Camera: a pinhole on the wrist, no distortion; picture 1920 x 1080 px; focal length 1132.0 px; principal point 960.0 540.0 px. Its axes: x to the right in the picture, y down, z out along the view. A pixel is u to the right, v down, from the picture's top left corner.
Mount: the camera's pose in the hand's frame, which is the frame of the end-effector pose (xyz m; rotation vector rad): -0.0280 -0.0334 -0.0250 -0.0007 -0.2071 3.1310
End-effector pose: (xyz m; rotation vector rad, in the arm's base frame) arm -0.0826 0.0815 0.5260 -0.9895 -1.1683 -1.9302
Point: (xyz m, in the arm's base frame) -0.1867 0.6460 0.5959
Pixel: 851 874
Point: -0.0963 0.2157 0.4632
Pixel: 1302 868
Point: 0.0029 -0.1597 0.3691
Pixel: behind the camera
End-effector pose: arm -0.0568 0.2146 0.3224 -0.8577 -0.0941 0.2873
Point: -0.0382 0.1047 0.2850
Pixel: behind the camera
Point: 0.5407 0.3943 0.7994
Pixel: outside the picture
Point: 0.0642 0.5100 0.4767
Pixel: 133 111
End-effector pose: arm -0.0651 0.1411 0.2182 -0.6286 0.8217 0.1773
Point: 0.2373 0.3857 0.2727
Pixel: 437 110
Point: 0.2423 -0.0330 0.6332
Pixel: outside the picture
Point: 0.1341 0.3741 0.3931
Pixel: 915 183
